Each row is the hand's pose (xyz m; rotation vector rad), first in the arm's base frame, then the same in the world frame.
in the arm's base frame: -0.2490 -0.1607 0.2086 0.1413 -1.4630 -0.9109
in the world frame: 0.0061 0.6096 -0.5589 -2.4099 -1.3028 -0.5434
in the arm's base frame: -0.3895 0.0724 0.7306 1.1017 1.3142 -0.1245
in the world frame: 0.5488 0.7539 -0.7354 0.3929 0.0455 -2.1636
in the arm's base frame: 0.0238 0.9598 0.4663 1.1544 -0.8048 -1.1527
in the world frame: 0.6653 -0.1507 -1.1784 -1.2333 -1.7774 -1.2324
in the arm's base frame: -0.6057 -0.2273 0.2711 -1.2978 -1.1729 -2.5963
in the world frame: -0.0119 0.9364 -0.7275 1.2317 0.9216 0.1321
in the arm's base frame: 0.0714 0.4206 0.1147 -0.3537 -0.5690 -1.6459
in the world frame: 0.1635 0.0057 -0.8038 2.0180 0.9689 1.4477
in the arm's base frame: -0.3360 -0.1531 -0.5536 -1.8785 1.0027 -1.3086
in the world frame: -0.7125 0.4196 -0.7489 0.7787 -0.8002 1.1935
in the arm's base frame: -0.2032 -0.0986 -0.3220 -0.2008 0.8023 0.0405
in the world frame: -0.4590 0.3649 -0.6653 -0.9735 1.0556 -2.1296
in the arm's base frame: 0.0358 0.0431 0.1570 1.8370 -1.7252 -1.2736
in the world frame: 0.0698 0.2620 -0.5372 -0.7349 -2.4486 -0.0617
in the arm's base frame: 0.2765 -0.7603 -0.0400 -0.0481 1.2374 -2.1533
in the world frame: -0.3488 0.4751 0.1851 0.1180 0.5942 2.0828
